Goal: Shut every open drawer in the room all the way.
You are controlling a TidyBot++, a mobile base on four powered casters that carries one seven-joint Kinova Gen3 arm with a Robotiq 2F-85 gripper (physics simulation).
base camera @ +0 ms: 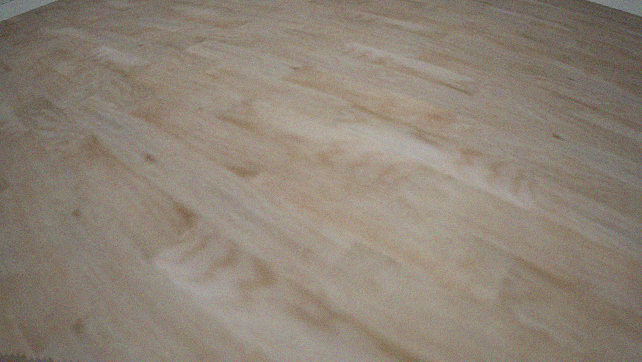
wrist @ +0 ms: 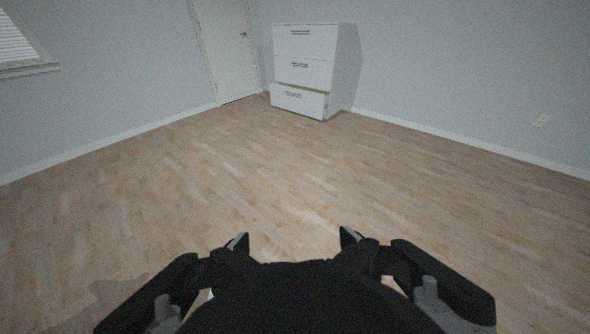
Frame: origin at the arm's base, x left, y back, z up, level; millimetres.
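Seen in the pictures: gripper, fingertip midpoint: point(wrist: 294, 239).
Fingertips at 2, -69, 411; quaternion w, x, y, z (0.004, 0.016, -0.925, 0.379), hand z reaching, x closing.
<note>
A point is followed by its place in that frame, as x, y, z.
A white three-drawer cabinet point(wrist: 345, 65) @(-709, -2335, 216) stands across the room near the corner, at the top middle of the wrist view. Its bottom drawer point(wrist: 305, 103) @(-200, -2131, -194) sticks out a little from the front, with a tan strip of its inside showing along the upper edge. The middle drawer point(wrist: 315, 73) @(-316, -2215, 145) and the top drawer point(wrist: 315, 45) @(-295, -2231, 428) look flush with the cabinet front. Each drawer has a grey bar handle. My gripper point(wrist: 294, 239) @(2, -69, 411) is open and empty, far from the cabinet. The cabinet does not show in the base camera view.
A white door point(wrist: 227, 60) @(945, -2900, 209) is in the wall just left of the cabinet. A window with blinds point(wrist: 15, 40) @(2106, -1514, 583) is at the upper left. A wall plate point(wrist: 541, 120) @(-2290, -1218, 5) is on the right wall. Wood floor point(base camera: 320, 200) @(-17, -465, -397) point(wrist: 280, 165) @(102, -1121, -397) stretches between me and the cabinet, with white baseboards along the walls.
</note>
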